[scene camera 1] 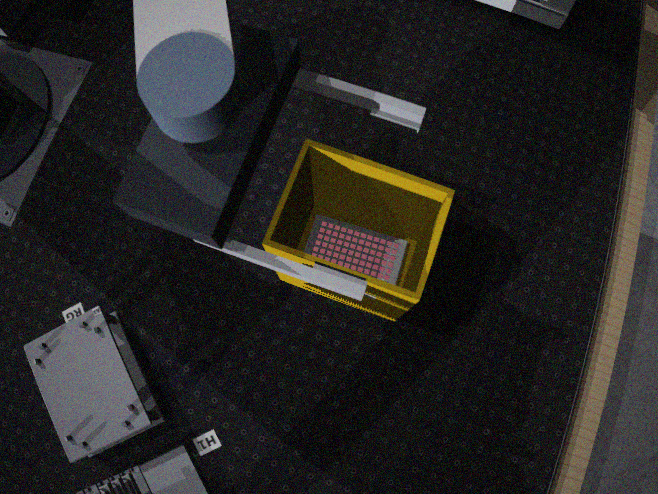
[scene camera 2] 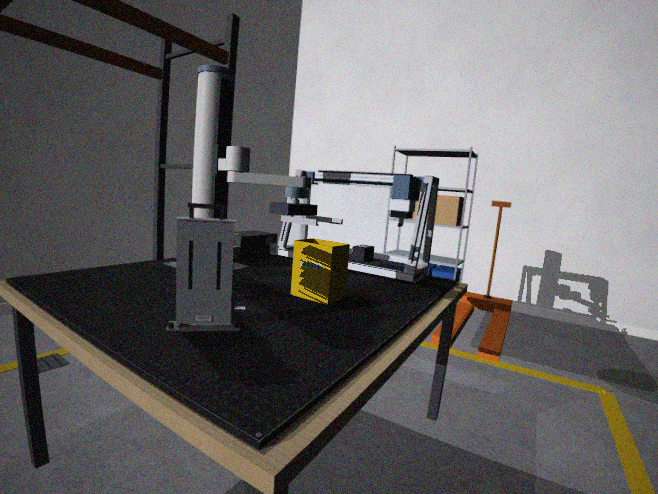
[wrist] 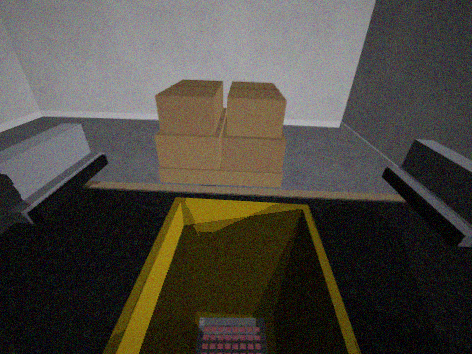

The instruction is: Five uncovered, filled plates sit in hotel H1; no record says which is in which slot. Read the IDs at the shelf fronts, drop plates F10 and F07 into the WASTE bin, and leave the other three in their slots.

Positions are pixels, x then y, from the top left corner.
Scene:
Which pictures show my gripper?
Scene camera 1, scene camera 2 and the wrist view: all of them.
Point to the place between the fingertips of my gripper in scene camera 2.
At 330,222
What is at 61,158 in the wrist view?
My gripper.

